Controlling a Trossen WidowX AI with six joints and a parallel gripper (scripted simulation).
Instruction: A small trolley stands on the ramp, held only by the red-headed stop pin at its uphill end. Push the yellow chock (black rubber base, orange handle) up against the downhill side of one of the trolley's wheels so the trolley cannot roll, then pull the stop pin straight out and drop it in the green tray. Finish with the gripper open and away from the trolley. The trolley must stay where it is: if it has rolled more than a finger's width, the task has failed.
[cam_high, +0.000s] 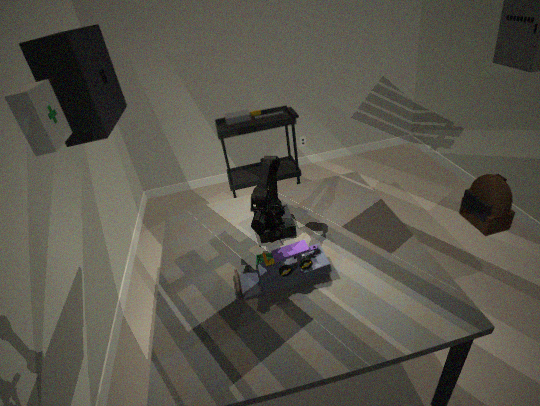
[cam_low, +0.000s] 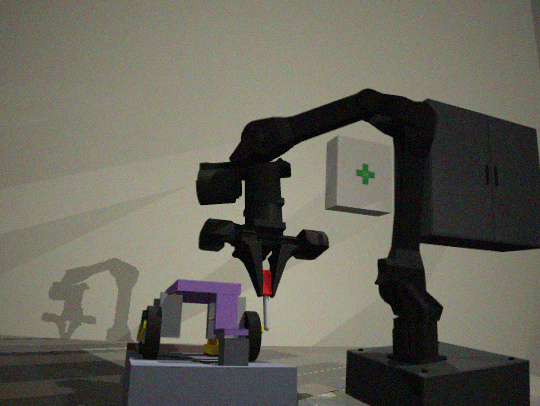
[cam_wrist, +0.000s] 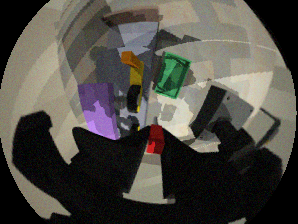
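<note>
The green tray is 16 cm below my gripper tip, 6 cm to the right of it and 4 cm behind it. The rest, counted from my gripper tip: red-headed stop pin right at my gripper tip; yellow chock 7 cm to the right, 7 cm below, 4 cm ahead; purple trolley 10 cm ahead, 4 cm below, 1 cm to the left.
</note>
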